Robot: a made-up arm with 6 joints.
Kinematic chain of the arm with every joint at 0, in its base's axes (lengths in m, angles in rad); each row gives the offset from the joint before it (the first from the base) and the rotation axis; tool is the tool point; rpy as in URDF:
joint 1: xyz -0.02 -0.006 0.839 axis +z
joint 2: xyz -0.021 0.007 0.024 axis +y
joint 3: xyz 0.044 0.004 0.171 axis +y
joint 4: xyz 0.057 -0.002 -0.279 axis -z
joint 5: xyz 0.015 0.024 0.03 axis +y
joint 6: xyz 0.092 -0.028 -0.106 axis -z
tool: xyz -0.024 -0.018 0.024 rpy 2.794 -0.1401 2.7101
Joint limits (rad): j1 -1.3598..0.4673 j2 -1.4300..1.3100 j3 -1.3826..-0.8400 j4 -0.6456..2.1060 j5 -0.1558..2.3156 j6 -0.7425..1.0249
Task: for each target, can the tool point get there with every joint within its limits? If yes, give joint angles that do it. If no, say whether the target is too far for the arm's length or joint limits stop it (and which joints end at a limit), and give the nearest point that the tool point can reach.
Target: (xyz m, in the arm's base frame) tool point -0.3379 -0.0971 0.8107
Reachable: no: joint limits stop it (at a limit: joint 1, joint 3, joint 4, joint 5, joint 6) | nearest point -0.0719 -0.1470 0.6850 | short by 0.298 m
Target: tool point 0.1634 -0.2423 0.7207
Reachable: yes | joints -0.8332 0.4020 -0.9165 -0.4049 1.0731 -0.1306
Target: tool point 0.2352 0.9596 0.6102
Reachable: no: too far | nearest point 0.2433 0.2486 0.7259 | short by 0.720 m
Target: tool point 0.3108 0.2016 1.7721
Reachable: no: too far | nearest point 0.1316 0.0873 1.3030 | short by 0.515 m
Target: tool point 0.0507 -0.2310 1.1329
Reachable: yes | joints -1.0694 -0.7061 -1.0324 1.5545 0.2465 0.6682
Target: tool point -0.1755 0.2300 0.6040
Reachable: no: joint limits stop it (at a limit: joint 1, joint 2, joint 3, joint 6) | nearest point -0.0271 0.1115 0.6101 | short by 0.190 m
